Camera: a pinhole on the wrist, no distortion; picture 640 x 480 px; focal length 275.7 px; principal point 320.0 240.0 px. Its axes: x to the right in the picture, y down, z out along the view. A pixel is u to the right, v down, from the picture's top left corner.
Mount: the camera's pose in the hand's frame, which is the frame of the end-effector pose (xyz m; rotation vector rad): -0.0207 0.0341 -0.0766 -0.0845 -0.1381 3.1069
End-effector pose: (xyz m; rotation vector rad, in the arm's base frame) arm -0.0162 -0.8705 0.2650 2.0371 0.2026 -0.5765
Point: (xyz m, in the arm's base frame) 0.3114 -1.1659 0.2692
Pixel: outside the picture
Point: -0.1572 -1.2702 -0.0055
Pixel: 273.9 257.5
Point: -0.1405 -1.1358 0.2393
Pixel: 346.7 187.8
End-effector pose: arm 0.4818 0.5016 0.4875 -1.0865 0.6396 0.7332
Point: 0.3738 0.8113 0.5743
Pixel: 341.2 149.2
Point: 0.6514 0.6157 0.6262
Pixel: 256.4 436.4
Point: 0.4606 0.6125 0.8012
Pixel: 489.7 362.4
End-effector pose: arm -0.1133 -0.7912 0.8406 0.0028 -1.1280 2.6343
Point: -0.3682 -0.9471 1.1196
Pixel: 125.4 254.9
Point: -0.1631 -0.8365 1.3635
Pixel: 236.7 413.6
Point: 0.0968 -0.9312 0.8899
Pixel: 593.2 265.6
